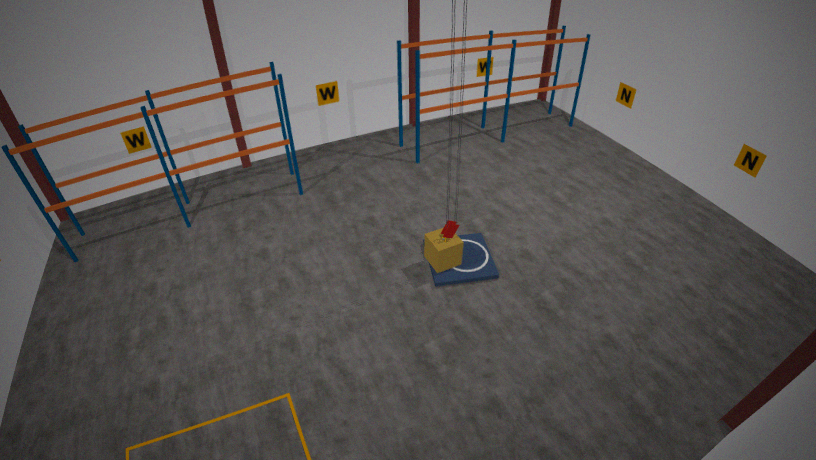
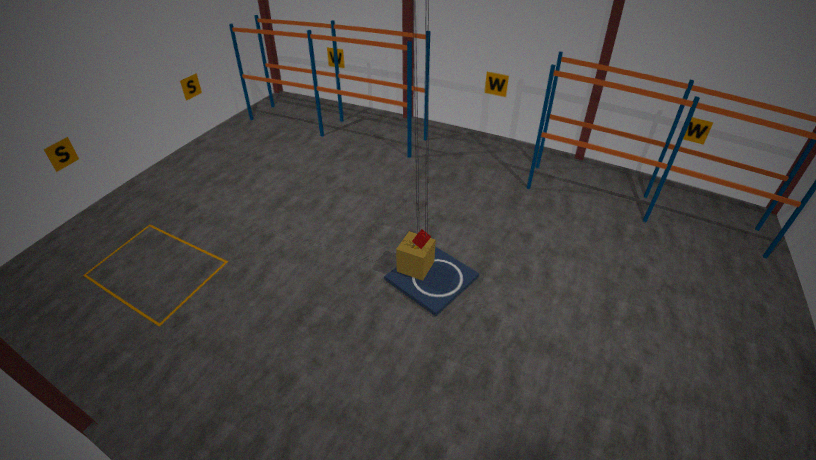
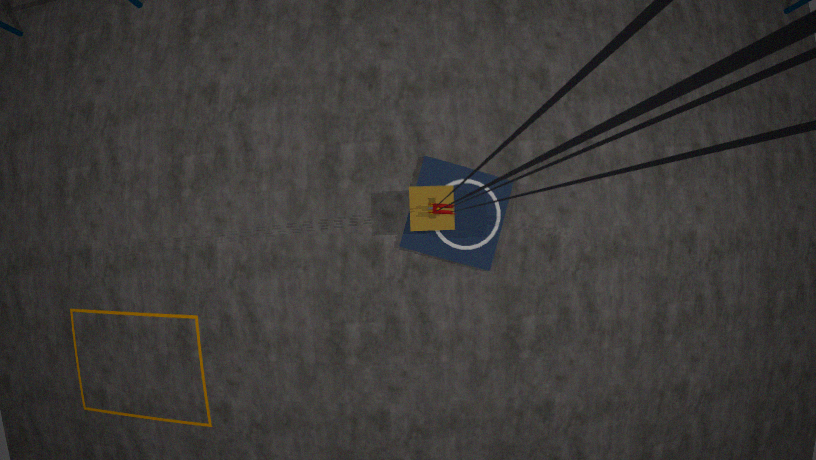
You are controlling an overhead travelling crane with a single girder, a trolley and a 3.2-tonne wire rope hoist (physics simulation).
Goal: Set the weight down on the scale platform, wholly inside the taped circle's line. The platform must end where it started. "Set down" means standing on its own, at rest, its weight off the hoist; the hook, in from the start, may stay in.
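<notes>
The yellow box-shaped weight (image 1: 442, 257) (image 2: 412, 264) (image 3: 420, 222) is upright at the left part of the blue scale platform (image 1: 465, 278) (image 2: 435, 306) (image 3: 482, 260). It lies across the left side of the white taped circle (image 1: 488, 255) (image 2: 461, 278) (image 3: 499, 214), partly inside and partly outside the line, close to the platform's left edge. Whether its underside touches the platform is hard to tell. My red hook block (image 1: 450, 229) (image 2: 421, 238) (image 3: 442, 209) leans over at the weight's top, below the ropes. The hook itself is too small to make out; I take it as in the weight's eye.
Blue and orange racks (image 1: 417, 114) (image 2: 409, 114) stand along the W wall. A yellow floor outline (image 1: 208, 421) (image 2: 193, 293) (image 3: 134, 313) lies away from the platform. The weight's shadow falls on the floor left of the platform.
</notes>
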